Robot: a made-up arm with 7 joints. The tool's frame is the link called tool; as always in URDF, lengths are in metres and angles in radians. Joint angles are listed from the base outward. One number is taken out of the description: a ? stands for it. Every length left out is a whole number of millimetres.
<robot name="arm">
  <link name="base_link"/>
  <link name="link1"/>
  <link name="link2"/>
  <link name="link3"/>
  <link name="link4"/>
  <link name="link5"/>
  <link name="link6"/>
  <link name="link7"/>
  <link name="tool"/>
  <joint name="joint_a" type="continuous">
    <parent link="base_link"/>
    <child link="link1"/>
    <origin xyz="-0.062 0 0.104"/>
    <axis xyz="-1 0 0"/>
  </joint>
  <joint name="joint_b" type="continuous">
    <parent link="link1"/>
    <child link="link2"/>
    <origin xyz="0 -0.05 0.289"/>
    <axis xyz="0 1 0"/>
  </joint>
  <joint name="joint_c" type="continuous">
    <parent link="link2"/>
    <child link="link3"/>
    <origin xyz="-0.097 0 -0.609"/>
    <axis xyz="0 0 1"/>
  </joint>
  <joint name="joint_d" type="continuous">
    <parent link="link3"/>
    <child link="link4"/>
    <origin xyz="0.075 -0.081 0"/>
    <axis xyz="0 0 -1"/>
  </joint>
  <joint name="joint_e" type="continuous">
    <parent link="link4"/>
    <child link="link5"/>
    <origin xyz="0.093 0.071 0"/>
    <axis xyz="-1 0 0"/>
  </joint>
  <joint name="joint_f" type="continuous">
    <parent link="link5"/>
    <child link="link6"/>
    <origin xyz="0 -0.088 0.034"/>
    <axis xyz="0 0 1"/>
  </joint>
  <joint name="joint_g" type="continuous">
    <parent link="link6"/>
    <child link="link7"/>
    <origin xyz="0.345 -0.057 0"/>
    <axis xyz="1 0 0"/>
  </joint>
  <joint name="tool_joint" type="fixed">
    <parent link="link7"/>
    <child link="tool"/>
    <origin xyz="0 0.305 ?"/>
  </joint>
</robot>
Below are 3 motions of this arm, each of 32 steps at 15 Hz.
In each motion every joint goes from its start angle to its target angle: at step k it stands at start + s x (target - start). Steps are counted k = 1, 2, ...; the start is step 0. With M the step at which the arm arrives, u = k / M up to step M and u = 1 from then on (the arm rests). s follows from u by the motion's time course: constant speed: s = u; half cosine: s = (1 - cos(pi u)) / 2; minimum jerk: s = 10 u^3 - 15 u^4 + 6 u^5.
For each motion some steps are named. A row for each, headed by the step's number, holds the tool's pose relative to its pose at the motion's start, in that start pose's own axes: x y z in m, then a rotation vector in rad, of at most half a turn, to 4 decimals.
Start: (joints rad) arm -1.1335 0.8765 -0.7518 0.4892 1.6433 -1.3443 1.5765
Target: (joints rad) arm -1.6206 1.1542 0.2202 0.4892 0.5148 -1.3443 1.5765
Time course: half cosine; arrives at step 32
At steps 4, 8, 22, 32:
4: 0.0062 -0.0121 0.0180 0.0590 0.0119 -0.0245
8: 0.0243 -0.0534 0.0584 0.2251 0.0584 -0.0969
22: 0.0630 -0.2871 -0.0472 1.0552 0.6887 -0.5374
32: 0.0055 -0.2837 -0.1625 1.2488 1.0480 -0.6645

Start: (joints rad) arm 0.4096 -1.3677 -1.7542 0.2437 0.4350 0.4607 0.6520
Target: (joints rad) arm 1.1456 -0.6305 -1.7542 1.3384 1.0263 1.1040 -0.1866
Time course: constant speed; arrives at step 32
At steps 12, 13, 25, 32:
12: 0.0196 -0.1371 -0.0740 -0.7060 0.0892 -0.0616
13: 0.0225 -0.1520 -0.0727 -0.7586 0.0941 -0.0696
25: 0.0587 -0.3132 0.0350 -1.2818 0.1308 -0.2014
32: 0.0674 -0.3625 0.1501 -1.4791 0.1381 -0.2888

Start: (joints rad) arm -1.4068 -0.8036 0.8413 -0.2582 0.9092 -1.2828 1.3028
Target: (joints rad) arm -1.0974 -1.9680 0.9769 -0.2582 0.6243 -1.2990 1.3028
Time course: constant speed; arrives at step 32
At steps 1, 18, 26, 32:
1: 0.0034 -0.0023 -0.0027 0.0073 -0.0097 0.0283
18: 0.0818 0.0043 -0.0426 0.1665 -0.1442 0.5145
26: 0.1193 0.0412 -0.0543 0.2591 -0.1926 0.7442
32: 0.1410 0.0824 -0.0582 0.3334 -0.2253 0.9157

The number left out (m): 0.025
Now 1 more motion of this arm.
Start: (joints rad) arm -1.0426 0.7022 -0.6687 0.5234 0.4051 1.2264 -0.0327
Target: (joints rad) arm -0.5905 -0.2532 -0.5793 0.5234 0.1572 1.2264 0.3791
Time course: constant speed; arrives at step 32
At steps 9, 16, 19, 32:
9: 0.1029 -0.0759 0.1947 0.0457 -0.3212 -0.1057
16: 0.1286 -0.1282 0.3557 0.0481 -0.5758 -0.1411
19: 0.1260 -0.1453 0.4241 0.0399 -0.6841 -0.1429
32: 0.0414 -0.1636 0.6901 -0.0606 -1.1275 -0.0536

